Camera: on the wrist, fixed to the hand. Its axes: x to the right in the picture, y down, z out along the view.
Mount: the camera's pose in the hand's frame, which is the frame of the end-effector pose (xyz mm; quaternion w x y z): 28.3 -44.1 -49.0 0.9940 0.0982 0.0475 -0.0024
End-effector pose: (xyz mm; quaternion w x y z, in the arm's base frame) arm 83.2 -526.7 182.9 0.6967 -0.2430 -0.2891 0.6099
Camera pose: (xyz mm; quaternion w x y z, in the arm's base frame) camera 151.3 -504.1 181.4 0.7316 -0.2014 -0.1950 0.6214
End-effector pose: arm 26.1 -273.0 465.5 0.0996 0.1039 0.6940 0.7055
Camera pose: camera -15.1 -311.2 420.9 0.0575 0.0779 0.7641 0.6378
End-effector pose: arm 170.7 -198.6 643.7 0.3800 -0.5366 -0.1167 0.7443
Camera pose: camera 229.8 -160.4 629.8 0.4378 -0.5312 -0.0261 0.7249
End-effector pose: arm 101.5 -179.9 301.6 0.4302 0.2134 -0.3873 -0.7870
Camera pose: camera 96.5 -210.1 236.7 0.4232 0.2927 -0.4413 -0.7352
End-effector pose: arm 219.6 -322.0 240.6 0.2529 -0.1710 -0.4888 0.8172
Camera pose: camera 233.2 -253.3 256.0 0.2934 -0.1828 -0.3940 0.8516
